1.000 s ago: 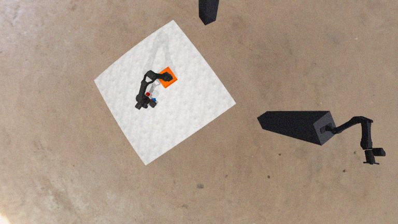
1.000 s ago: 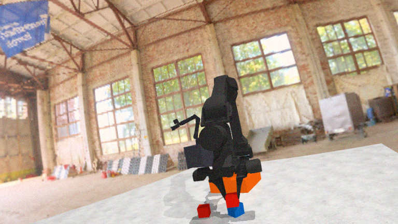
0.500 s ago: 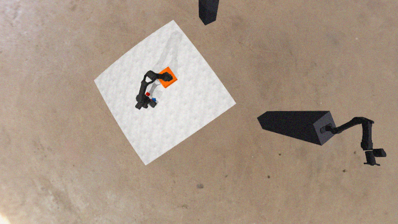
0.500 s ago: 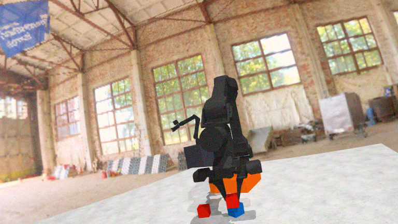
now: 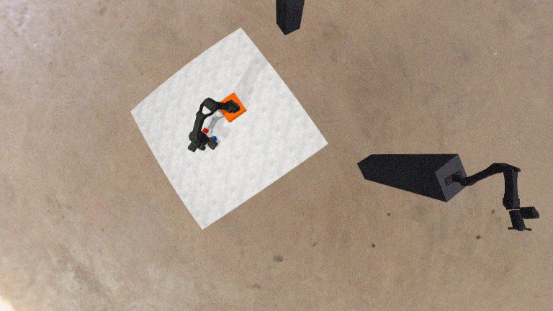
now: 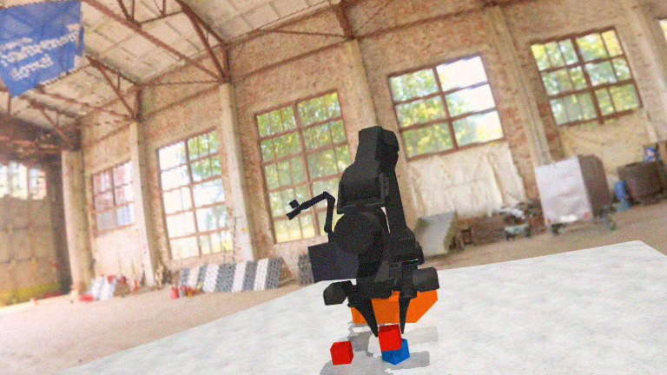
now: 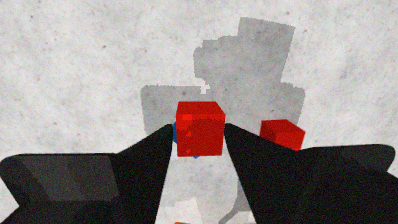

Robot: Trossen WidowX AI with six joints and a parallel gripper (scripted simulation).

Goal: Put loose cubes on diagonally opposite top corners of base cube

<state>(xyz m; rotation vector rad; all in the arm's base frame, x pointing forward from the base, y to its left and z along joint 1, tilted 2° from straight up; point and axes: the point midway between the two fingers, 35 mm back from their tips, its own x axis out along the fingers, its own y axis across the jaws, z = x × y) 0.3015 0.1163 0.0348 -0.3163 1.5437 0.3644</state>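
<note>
Now: gripper tip 2 cm past the blue base cube, 1 cm to the left of it and 4 cm above it.
</note>
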